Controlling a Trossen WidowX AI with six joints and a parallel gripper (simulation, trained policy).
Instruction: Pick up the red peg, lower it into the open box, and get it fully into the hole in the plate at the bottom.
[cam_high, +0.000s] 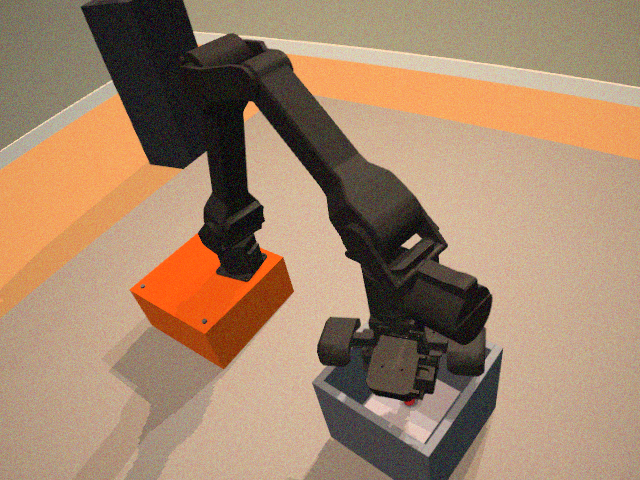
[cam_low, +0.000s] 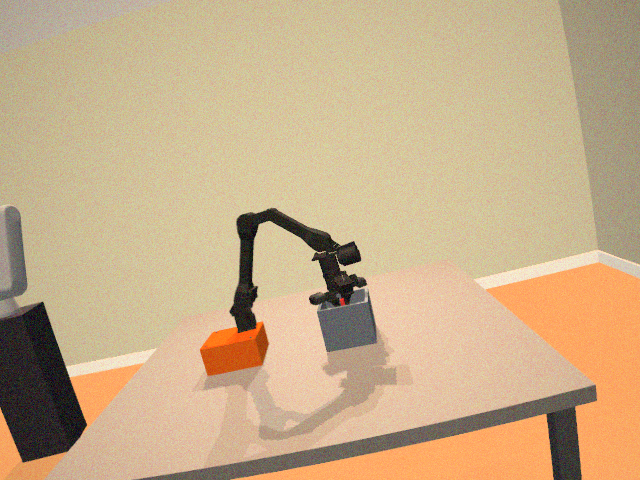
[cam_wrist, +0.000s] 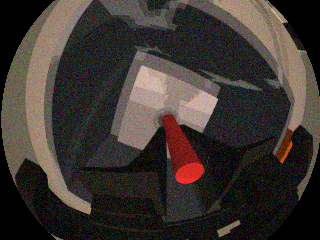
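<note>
The red peg is 10 mm above my gripper tip. Round my gripper tip: pale plate: 30 mm below.
</note>
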